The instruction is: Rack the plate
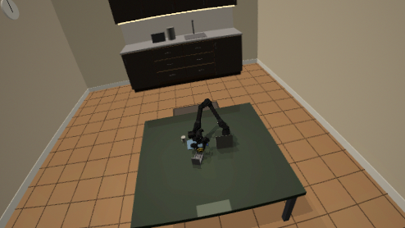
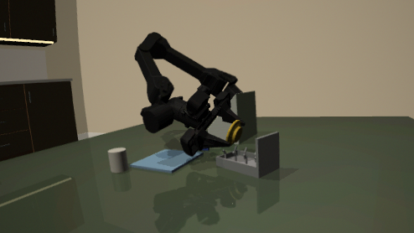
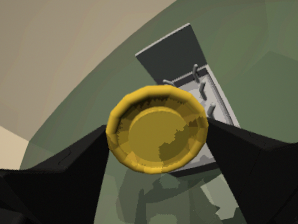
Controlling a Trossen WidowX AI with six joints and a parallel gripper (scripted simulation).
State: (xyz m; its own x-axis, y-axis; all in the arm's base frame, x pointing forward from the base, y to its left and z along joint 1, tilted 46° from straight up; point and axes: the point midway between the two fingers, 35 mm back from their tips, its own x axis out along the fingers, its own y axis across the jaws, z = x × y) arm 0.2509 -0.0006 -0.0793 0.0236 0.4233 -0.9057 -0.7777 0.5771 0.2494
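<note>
Right now the grey dish rack is 40 mm below my gripper tip, 30 mm to the left of it and 30 mm ahead of it. From my gripper tip the other things lie so: yellow plate 10 mm to the right; then blue stick 170 mm to the right, 70 mm behind, 60 mm below; then light blue mat 180 mm to the right, 60 mm below, 50 mm ahead.
</note>
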